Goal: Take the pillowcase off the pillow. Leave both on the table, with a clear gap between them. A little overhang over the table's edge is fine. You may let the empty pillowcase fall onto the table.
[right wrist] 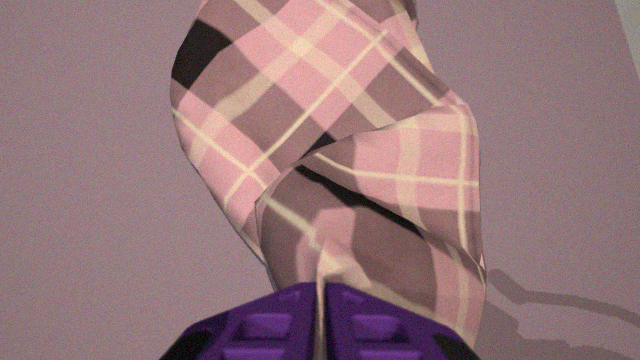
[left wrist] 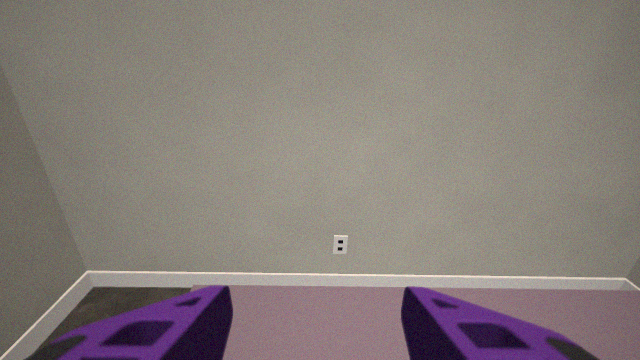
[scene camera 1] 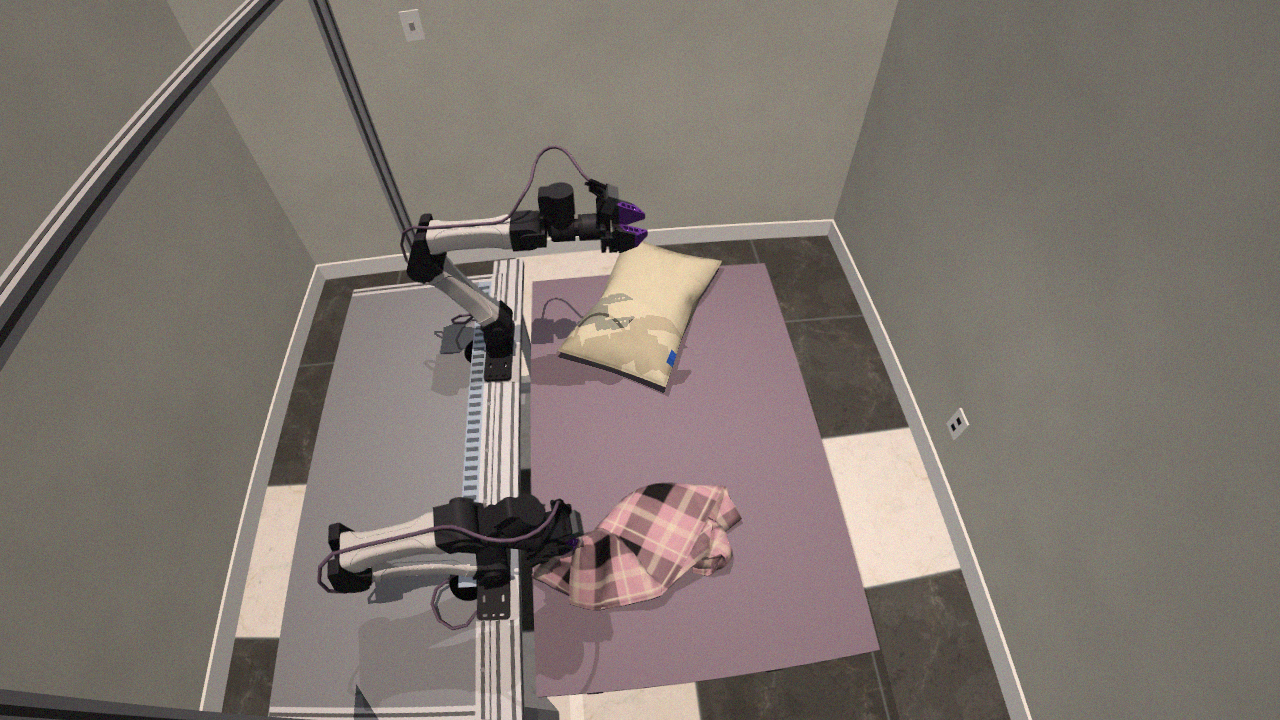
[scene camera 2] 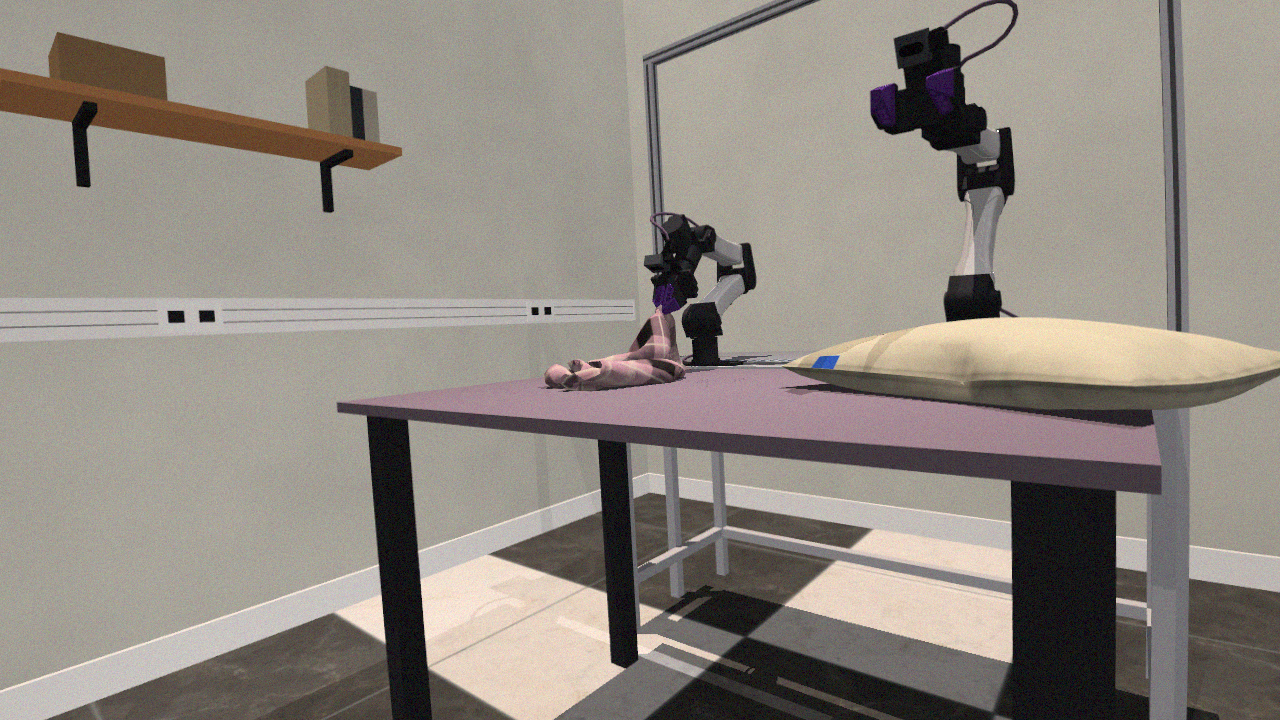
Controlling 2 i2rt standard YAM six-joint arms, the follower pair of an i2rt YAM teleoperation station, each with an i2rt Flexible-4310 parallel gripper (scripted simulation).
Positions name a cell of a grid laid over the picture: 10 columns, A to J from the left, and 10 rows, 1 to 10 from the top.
I see my left gripper (scene camera 2: H2), my right gripper (scene camera 2: F5) and a cream pillow (scene camera 2: I6).
The cream pillow shows as well in scene camera 1 (scene camera 1: E5). My left gripper shows as well in the left wrist view (left wrist: E9) and in scene camera 1 (scene camera 1: F4). My right gripper also shows in the right wrist view (right wrist: F9).
